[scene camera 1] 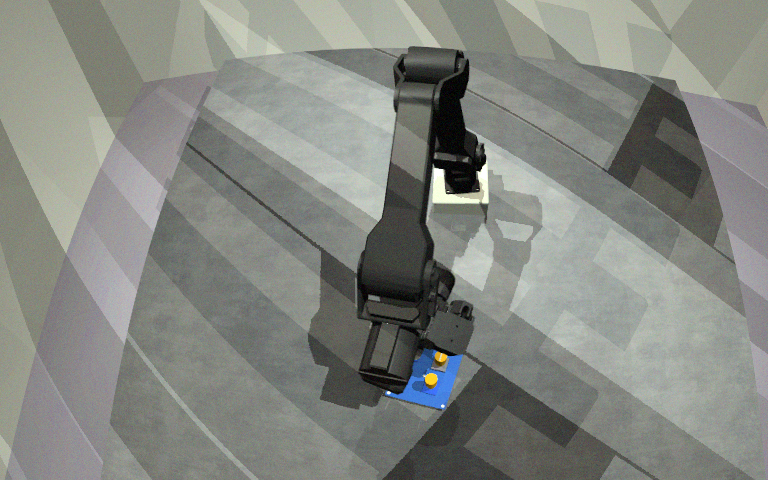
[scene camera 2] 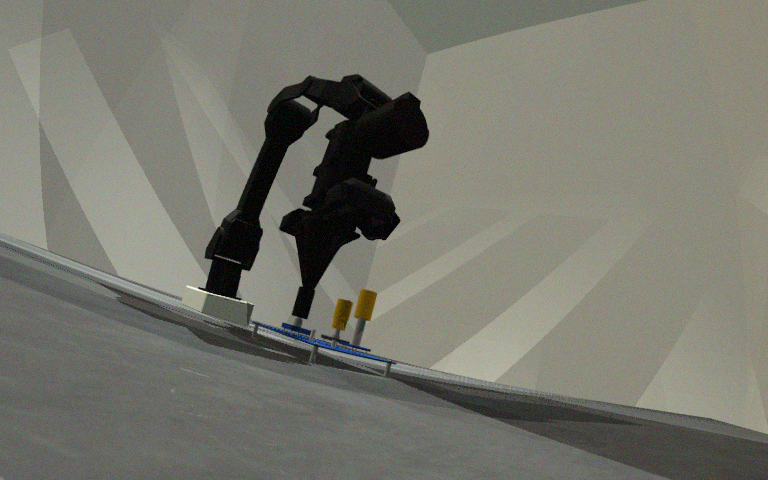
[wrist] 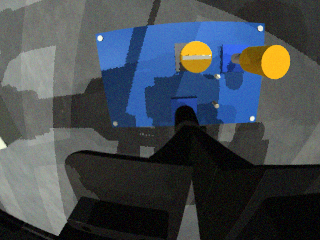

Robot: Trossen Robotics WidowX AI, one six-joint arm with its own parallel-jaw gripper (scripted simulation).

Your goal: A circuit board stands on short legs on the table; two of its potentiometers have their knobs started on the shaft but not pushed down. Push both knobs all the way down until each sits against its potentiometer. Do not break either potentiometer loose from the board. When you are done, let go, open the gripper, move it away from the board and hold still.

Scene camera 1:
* my gripper: 411,345
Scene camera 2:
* my gripper: 308,289
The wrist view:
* my gripper: 188,131
